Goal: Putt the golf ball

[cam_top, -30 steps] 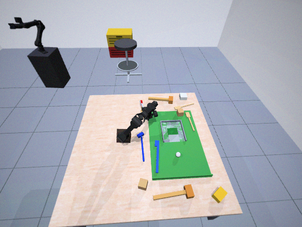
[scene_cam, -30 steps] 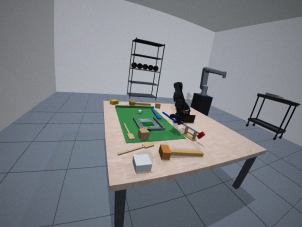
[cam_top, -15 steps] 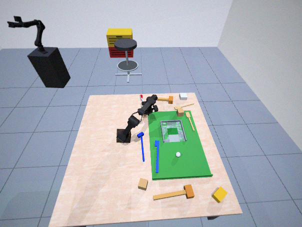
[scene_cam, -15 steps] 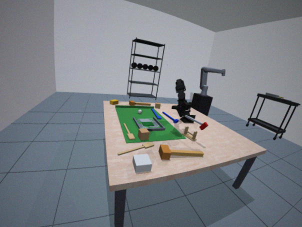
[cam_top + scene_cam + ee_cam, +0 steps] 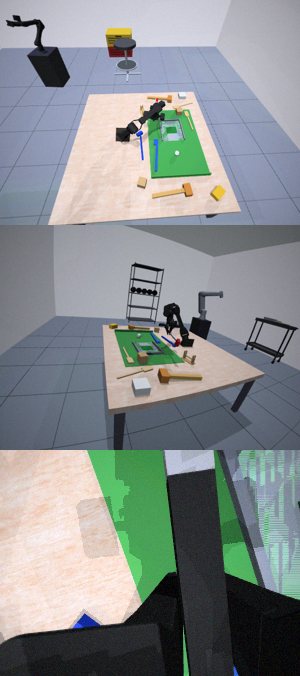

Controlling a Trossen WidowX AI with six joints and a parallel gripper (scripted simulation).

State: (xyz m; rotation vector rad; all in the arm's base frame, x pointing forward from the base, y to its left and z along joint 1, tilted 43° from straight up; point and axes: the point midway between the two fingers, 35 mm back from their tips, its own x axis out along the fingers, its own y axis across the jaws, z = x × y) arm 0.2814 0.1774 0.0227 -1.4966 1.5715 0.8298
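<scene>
The red putter is 110 mm to the left of my gripper tip, 30 mm above it and 10 mm ahead of it. From my gripper tip the other things lie so: wooden rack (220 mm to the left, 120 mm behind, 110 mm below); then white golf ball (270 mm to the right, 210 mm ahead, 120 mm below); then green mat (200 mm ahead, 140 mm below, 100 mm to the right).
</scene>
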